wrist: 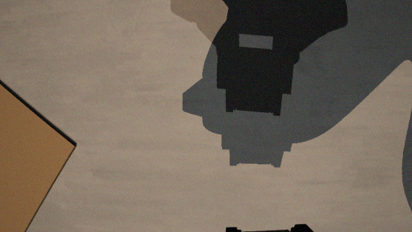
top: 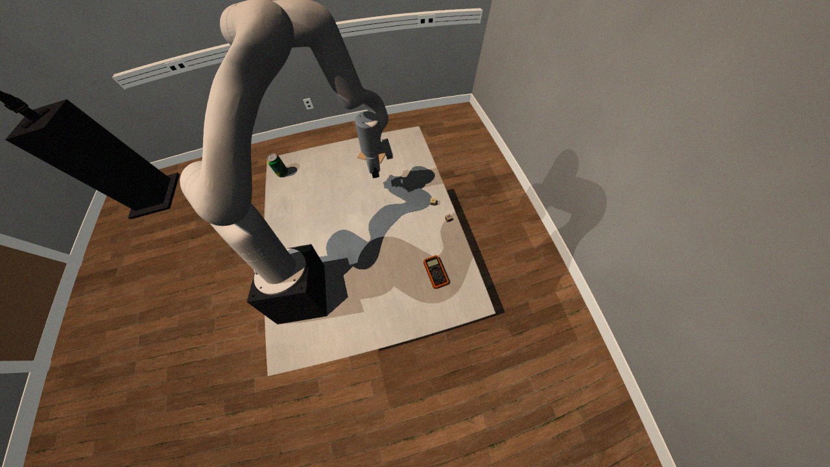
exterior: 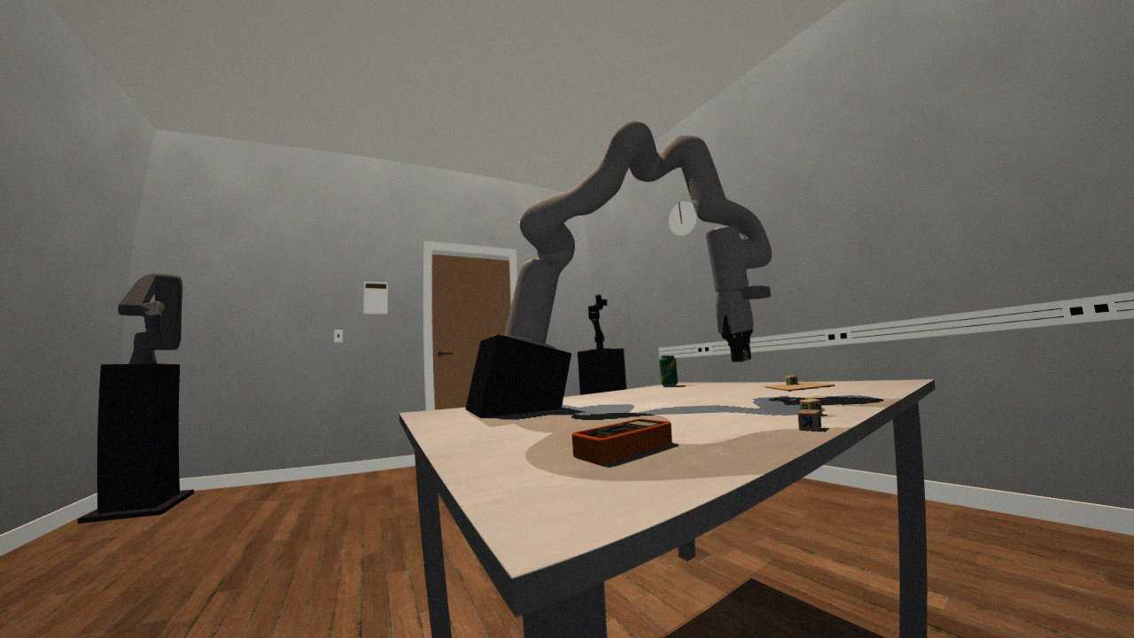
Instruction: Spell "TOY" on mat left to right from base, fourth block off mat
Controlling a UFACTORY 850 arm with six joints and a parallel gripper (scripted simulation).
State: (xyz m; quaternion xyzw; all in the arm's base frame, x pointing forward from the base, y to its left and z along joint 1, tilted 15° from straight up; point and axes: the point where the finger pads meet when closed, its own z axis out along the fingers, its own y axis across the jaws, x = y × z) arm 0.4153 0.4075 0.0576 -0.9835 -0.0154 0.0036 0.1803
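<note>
Right now my hand is 2 cm short of the tan square mat, 25 cm to the right of it and 11 cm above it. Round my hand: orange multimeter (15 cm ahead, 50 cm to the right, 10 cm below); then block (1 cm behind, 27 cm to the left, 10 cm below); then green soda can (49 cm behind, 24 cm to the left, 5 cm below).
</note>
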